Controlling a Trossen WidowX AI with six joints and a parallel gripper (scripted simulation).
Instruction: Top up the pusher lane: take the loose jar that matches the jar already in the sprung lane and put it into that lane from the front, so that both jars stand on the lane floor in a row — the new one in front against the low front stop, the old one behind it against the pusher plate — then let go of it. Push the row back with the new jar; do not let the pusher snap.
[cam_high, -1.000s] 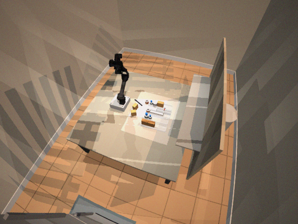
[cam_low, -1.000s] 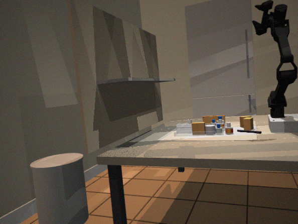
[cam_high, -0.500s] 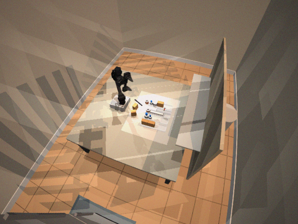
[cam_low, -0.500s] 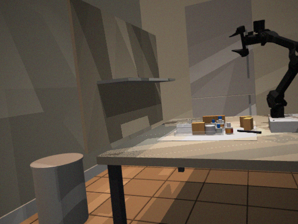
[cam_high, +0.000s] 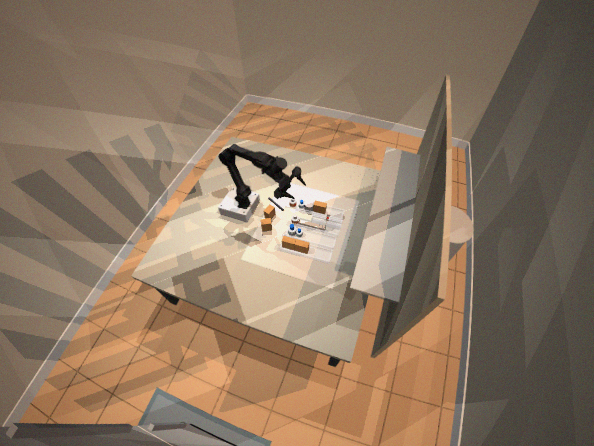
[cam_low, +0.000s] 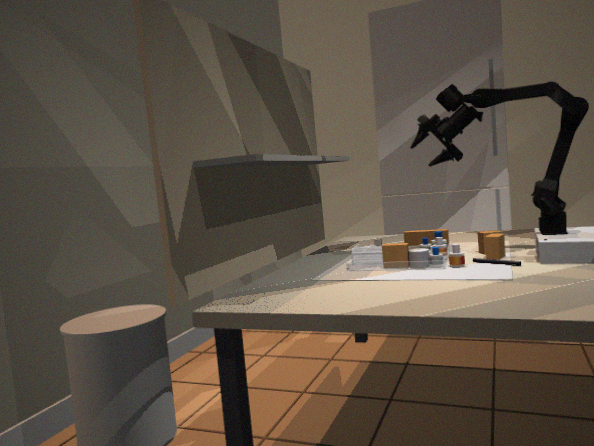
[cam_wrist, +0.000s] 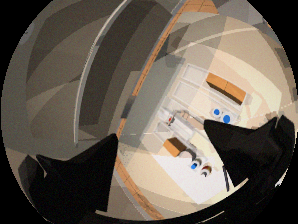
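The black rod lies 210 mm behind my gripper tip, 130 mm to the left of it and 330 mm below it. From my gripper tip the other things lie so: grey cylinder (160 mm to the left, 300 mm below); lane (110 mm ahead, 60 mm to the left, 310 mm below).
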